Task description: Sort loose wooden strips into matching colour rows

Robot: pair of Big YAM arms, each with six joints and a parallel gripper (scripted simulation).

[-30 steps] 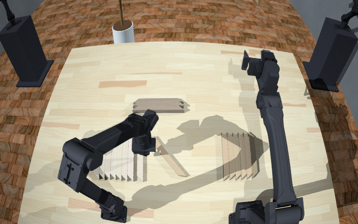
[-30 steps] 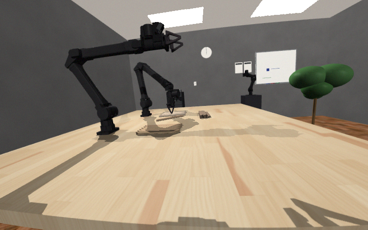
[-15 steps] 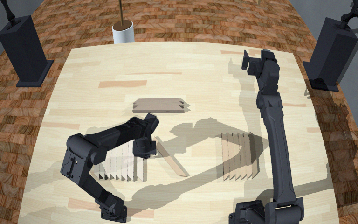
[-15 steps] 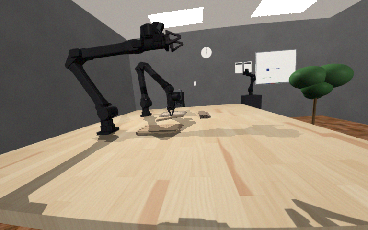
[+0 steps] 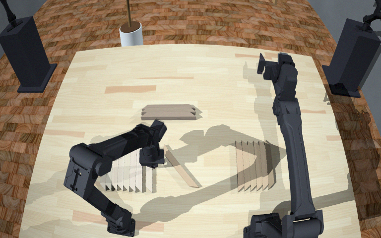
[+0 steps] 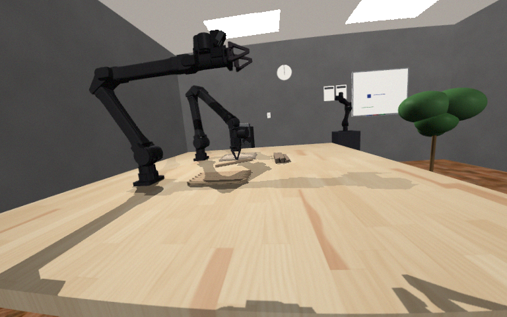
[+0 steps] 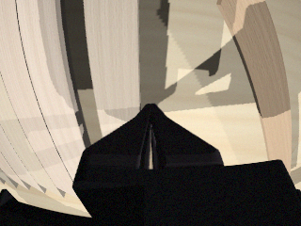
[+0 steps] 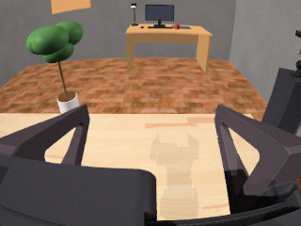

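Note:
My right hand is 19 cm past the tan strip, 33 cm to the right of it and 49 cm above it.

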